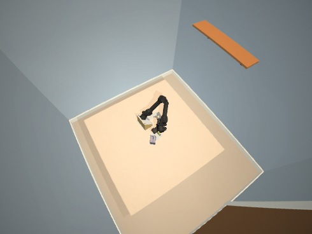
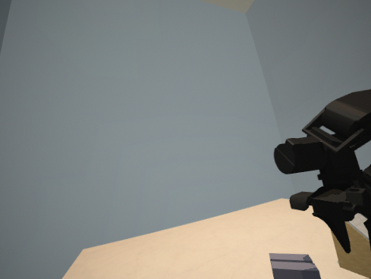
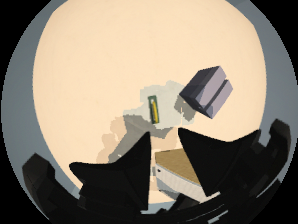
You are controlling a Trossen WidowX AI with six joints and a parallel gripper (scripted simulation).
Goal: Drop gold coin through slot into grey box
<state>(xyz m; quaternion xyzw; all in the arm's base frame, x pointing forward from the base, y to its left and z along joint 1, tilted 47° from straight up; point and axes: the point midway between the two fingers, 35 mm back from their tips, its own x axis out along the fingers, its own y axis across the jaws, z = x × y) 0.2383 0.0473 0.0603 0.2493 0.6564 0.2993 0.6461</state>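
The coin lies 9 cm below my gripper tip.
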